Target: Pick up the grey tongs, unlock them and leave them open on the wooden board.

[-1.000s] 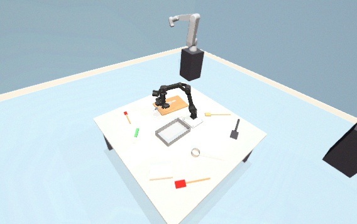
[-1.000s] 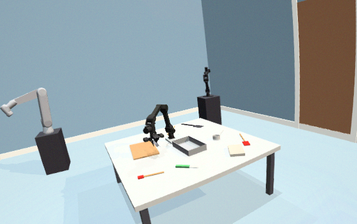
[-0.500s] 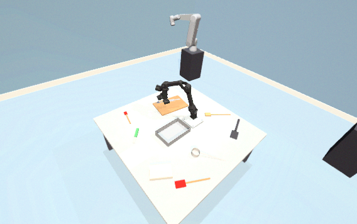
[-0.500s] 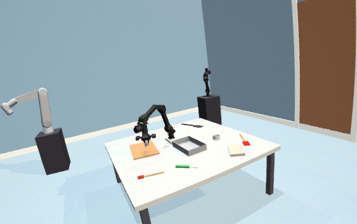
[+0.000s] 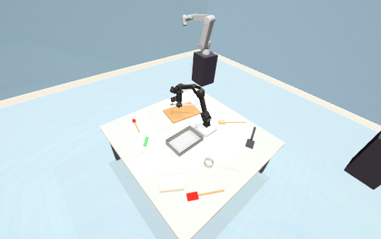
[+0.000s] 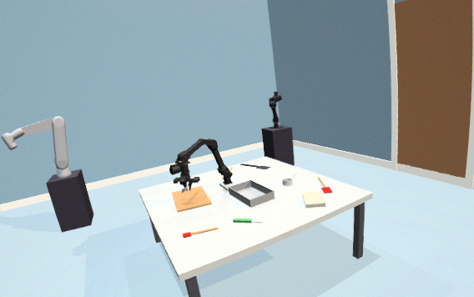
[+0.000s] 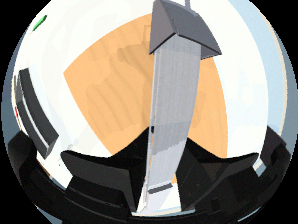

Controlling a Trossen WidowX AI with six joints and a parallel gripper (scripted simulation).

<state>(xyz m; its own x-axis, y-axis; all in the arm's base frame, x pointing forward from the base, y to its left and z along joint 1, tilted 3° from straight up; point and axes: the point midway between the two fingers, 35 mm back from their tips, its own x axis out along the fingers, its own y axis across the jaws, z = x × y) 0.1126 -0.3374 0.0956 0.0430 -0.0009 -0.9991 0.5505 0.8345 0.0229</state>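
Right now the wooden board is 40 mm behind my gripper tip, 10 mm to the left of it and 70 mm below it. From my gripper tip the other things lie so: roasting tin (200 mm ahead, 390 mm to the left, 50 mm below); then black spatula (380 mm behind, 720 mm to the left, 70 mm below); then green-handled tool (520 mm ahead, 230 mm to the left, 70 mm below).
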